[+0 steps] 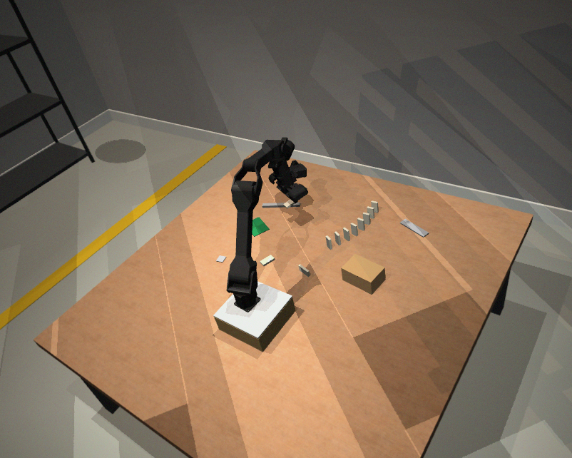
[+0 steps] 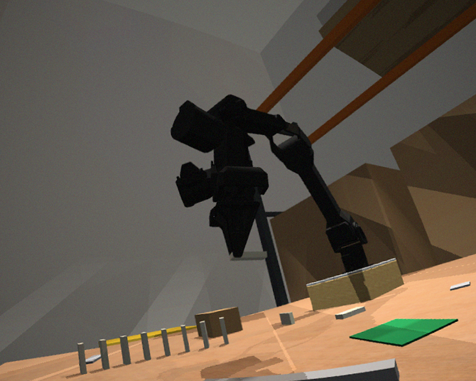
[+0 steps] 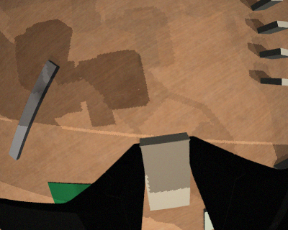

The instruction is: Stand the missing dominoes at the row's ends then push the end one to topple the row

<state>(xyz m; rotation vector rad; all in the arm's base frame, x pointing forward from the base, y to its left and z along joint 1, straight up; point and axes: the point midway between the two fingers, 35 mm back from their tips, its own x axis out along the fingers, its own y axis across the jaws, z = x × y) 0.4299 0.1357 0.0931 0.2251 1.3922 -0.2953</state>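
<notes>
My gripper tip is now 7 cm short of the long grey bar, 16 cm to the right of it and 13 cm above it. From my gripper tip the other things lie so: cardboard box: 12 cm behind, 37 cm to the right, 10 cm below; then green flat tile: 8 cm behind, 16 cm to the left, 13 cm below; then small grey tile: 29 cm behind, 16 cm to the left, 13 cm below.
</notes>
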